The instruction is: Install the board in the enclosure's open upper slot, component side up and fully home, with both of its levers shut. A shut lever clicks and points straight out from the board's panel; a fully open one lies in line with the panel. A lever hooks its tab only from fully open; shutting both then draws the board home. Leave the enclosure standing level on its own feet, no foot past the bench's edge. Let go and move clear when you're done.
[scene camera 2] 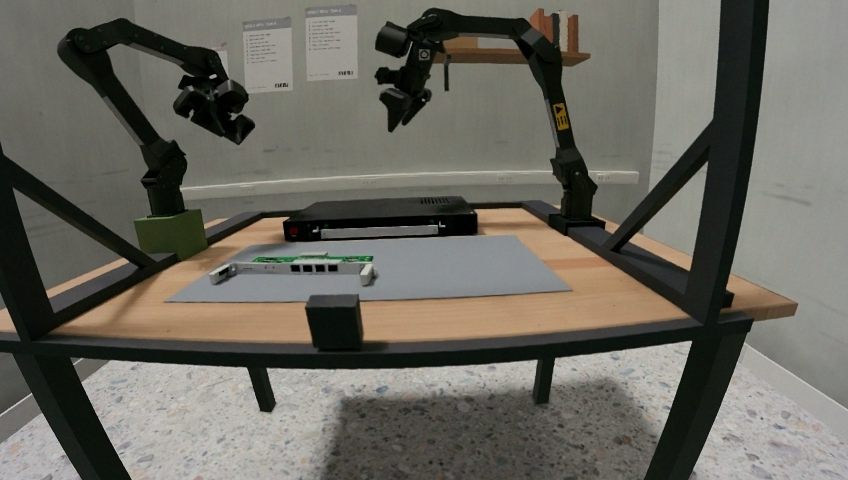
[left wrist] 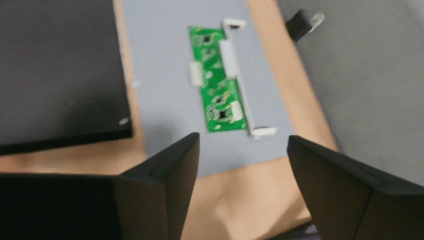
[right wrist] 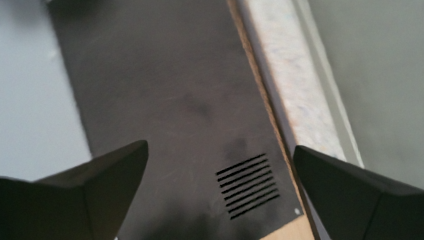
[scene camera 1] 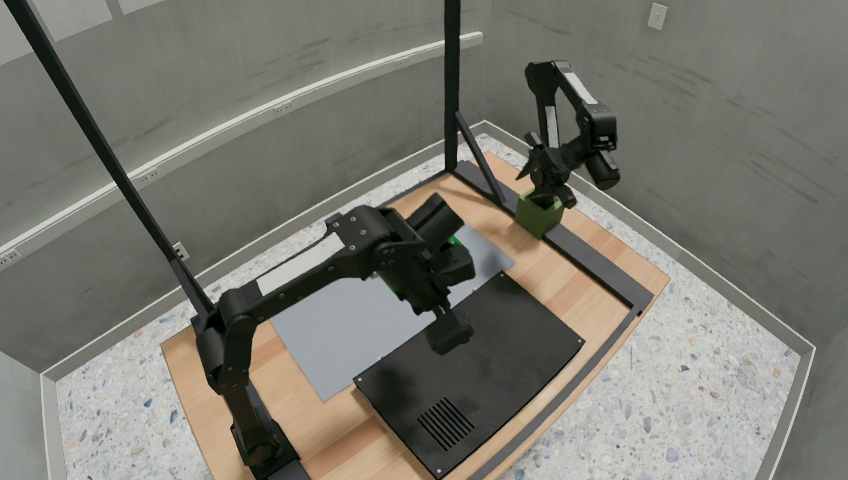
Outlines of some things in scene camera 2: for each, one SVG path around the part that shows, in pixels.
My left gripper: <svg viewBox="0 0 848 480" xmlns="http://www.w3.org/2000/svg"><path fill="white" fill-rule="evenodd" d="M185 87L173 102L173 109L177 115L187 119L190 117L189 112L193 110L193 115L190 118L191 122L219 137L223 136L237 145L240 145L255 128L253 120L243 114L238 115L235 120L231 120L232 115L230 114L234 111L233 107L236 105L242 106L249 101L249 94L236 81L228 79L215 90L208 87L199 90L192 85Z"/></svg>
My right gripper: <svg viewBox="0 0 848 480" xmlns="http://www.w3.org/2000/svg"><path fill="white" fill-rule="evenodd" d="M430 71L415 67L407 62L405 66L400 67L400 70L389 70L388 67L379 67L378 71L376 71L374 78L377 80L377 85L394 84L395 87L381 91L379 98L388 110L388 132L392 133L400 122L401 126L405 127L430 101L431 92L424 88L427 79L430 79Z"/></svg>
A black enclosure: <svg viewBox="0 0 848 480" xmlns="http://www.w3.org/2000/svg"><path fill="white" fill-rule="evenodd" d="M478 214L462 196L315 202L282 223L285 241L447 234L473 235L478 233Z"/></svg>
